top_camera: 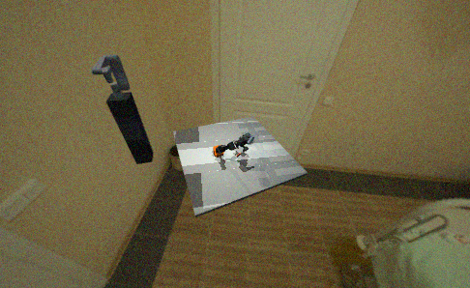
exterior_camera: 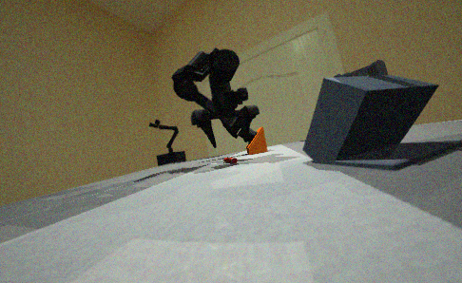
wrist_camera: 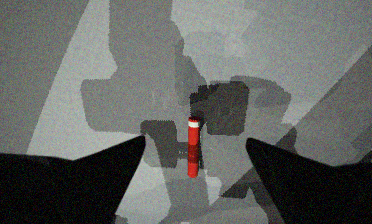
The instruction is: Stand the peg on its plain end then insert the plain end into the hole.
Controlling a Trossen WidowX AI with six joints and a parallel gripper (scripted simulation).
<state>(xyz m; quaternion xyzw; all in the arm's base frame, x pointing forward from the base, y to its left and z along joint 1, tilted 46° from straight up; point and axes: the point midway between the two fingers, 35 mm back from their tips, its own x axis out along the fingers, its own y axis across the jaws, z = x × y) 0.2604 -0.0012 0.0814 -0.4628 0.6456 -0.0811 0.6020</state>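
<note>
Now: gripper tip 10 mm past the red peg, 10 mm to the left of it and 40 mm above it. The rest, counted from my gripper tip: sloped panel (180 mm ahead, 220 mm to the left).
</note>
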